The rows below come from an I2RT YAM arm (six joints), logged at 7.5 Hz.
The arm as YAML. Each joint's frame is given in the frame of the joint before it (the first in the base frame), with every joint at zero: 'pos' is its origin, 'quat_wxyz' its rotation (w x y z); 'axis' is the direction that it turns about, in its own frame. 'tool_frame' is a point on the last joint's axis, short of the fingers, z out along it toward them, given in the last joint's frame.
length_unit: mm
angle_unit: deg
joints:
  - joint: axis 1
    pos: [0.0, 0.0, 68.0]
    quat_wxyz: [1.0, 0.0, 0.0, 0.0]
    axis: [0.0, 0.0, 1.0]
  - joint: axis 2
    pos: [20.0, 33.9, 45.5]
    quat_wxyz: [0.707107, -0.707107, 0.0, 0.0]
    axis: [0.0, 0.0, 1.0]
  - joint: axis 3
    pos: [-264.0, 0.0, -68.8]
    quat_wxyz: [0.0, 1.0, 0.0, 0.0]
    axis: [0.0, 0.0, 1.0]
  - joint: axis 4
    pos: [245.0, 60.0, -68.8]
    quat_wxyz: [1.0, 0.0, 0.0, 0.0]
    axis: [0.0, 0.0, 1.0]
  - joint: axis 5
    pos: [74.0, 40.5, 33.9]
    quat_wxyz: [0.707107, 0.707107, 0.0, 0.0]
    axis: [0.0, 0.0, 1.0]
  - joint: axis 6
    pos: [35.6, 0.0, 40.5]
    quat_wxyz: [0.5, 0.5, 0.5, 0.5]
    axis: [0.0, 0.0, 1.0]
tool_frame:
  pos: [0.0, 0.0, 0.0]
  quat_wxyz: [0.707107, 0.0, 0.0, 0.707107]
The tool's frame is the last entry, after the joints.
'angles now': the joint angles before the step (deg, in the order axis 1, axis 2, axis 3, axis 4, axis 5, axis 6). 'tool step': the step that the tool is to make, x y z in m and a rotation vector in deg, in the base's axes. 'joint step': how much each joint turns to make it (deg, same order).
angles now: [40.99 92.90 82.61 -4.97 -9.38 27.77]
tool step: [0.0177 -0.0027 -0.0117 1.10 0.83 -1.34]
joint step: [-2.03 2.43 -0.17 2.87 -1.03 1.16]
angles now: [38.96 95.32 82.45 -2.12 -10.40 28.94]
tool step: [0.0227 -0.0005 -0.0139 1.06 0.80 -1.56]
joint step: [-2.07 3.82 1.05 3.00 -0.84 1.17]
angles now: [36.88 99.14 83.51 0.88 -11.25 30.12]
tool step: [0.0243 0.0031 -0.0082 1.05 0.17 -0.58]
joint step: [-1.68 4.73 3.58 1.76 -1.30 0.66]
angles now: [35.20 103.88 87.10 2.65 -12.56 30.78]
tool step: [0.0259 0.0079 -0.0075 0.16 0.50 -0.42]
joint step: [-1.10 5.86 6.03 -0.44 -0.76 0.24]
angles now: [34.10 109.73 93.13 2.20 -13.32 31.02]
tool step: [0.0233 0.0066 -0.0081 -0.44 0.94 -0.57]
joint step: [-0.92 5.48 6.25 -1.78 -0.37 0.06]
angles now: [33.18 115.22 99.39 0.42 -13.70 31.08]
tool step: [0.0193 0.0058 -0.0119 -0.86 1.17 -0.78]
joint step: [-0.63 4.90 5.18 -1.74 0.17 -0.04]
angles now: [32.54 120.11 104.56 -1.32 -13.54 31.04]
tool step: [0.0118 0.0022 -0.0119 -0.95 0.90 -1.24]
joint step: [-0.44 3.00 2.48 -0.76 0.86 -0.07]
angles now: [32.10 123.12 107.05 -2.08 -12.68 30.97]
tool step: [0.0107 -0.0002 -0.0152 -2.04 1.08 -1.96]
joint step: [-0.52 2.70 1.72 -1.15 1.74 -0.64]
